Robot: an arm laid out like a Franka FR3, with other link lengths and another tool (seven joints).
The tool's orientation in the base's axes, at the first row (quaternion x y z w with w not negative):
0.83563 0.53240 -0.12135 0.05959
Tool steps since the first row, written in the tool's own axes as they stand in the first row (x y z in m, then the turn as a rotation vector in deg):
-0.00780 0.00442 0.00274 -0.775 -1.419 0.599
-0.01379 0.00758 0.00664 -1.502 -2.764 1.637
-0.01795 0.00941 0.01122 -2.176 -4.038 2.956
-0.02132 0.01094 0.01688 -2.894 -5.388 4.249
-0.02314 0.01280 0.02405 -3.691 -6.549 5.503
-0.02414 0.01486 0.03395 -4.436 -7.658 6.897
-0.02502 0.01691 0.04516 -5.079 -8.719 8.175
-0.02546 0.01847 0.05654 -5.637 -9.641 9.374
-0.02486 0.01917 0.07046 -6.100 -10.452 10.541
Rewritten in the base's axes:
0.00047 -0.00934 -0.00069 -1.679 -0.211 -0.329
0.00036 -0.01682 -0.00295 -3.334 -0.512 -1.095
-0.00030 -0.02229 -0.00631 -4.942 -0.861 -2.149
-0.00107 -0.02718 -0.01091 -6.632 -1.210 -3.164
-0.00112 -0.03121 -0.01739 -8.179 -1.700 -4.125
-0.00104 -0.03523 -0.02672 -9.676 -2.199 -5.237
-0.00110 -0.03944 -0.03735 -11.073 -2.602 -6.266
-0.00145 -0.04309 -0.04824 -12.299 -2.972 -7.245
-0.00252 -0.04605 -0.06183 -13.382 -3.299 -8.222

